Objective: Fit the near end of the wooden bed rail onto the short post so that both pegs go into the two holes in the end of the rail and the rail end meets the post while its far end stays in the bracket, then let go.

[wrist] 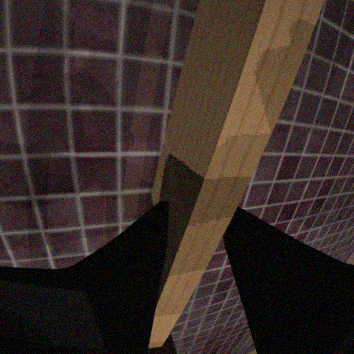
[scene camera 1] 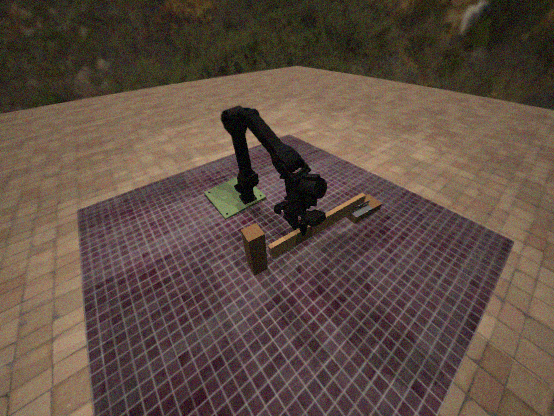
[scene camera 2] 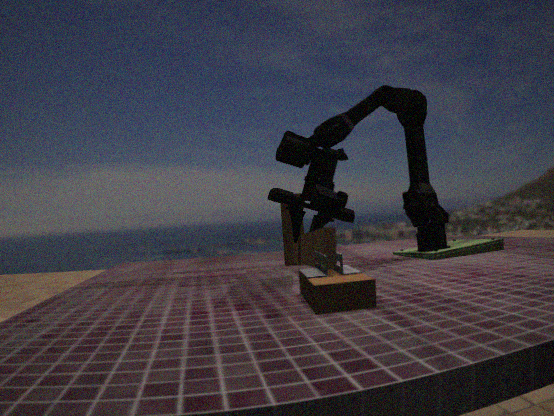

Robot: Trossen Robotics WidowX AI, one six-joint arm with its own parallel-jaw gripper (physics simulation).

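Where they show: gripper, fingertip midpoint: (wrist: 194, 209) (scene camera 1: 300, 233) (scene camera 2: 301, 244); arm's base at its link origin: (scene camera 1: 247, 197) (scene camera 2: 433, 249).
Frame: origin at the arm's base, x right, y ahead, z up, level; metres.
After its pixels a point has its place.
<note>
The wooden bed rail (scene camera 1: 283, 245) {x 0.025, y 0.339, z 0.040 m} (scene camera 2: 320, 243) {x -0.340, y 0.337, z 0.062 m} (wrist: 225, 95) {x -0.103, y 0.319, z 0.063 m} runs from beside the short post to the bracket. My gripper (scene camera 1: 303, 230) {x -0.050, y 0.332, z 0.045 m} (scene camera 2: 304, 234) {x -0.050, y 0.332, z 0.045 m} (wrist: 194, 209) {x -0.050, y 0.332, z 0.045 m} is shut on the rail from above, between its middle and its near end, with one finger on each side. The short post (scene camera 1: 256, 252) {x 0.130, y 0.357, z 0.102 m} (scene camera 2: 289, 246) {x 0.098, y 0.345, z 0.033 m} stands upright. In scene camera 1 a narrow gap shows between it and the rail's near end. The pegs and the holes cannot be made out. The far end lies between the metal plates of the bracket (scene camera 1: 358, 218) {x -0.316, y 0.368, z 0.008 m} (scene camera 2: 345, 295) {x -0.461, y 0.330, z 0.004 m}.
A purple tiled mat (scene camera 1: 200, 325) {x 0.343, y 0.410, z -0.016 m} (scene camera 2: 150, 340) {x -0.533, y 0.553, z -0.016 m} lies under the post, the rail and the bracket. The arm's base stands on a green plate (scene camera 1: 220, 202) {x 0.119, y -0.039, z -0.002 m} (scene camera 2: 472, 246) {x -0.064, y -0.076, z 0.003 m}, behind the post in scene camera 1 and at the right in scene camera 2.
</note>
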